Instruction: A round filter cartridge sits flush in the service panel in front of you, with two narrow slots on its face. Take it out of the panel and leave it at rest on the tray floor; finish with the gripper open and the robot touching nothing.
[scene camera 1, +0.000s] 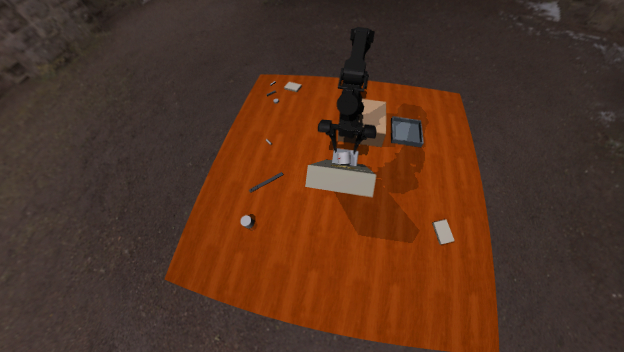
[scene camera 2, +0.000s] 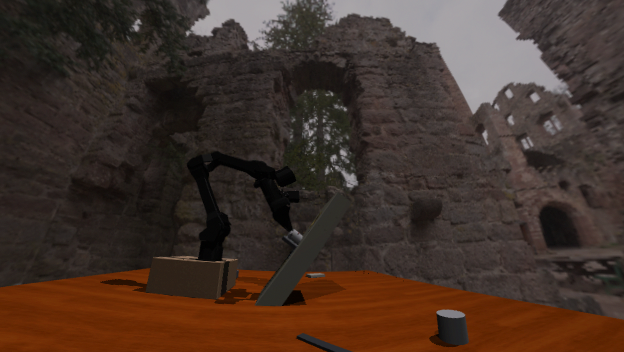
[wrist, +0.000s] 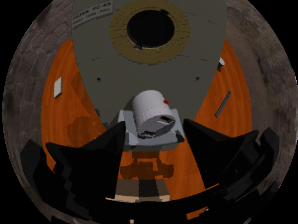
Labels:
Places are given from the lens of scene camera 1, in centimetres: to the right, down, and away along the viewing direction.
my gripper (scene camera 1: 344, 152): 11, -8, 71
grey service panel (scene camera 1: 359, 180): 12, 1, 52
tray (scene camera 1: 404, 131): 47, -22, 99
The marked spots on the grey service panel and the tray are 62 cm apart.

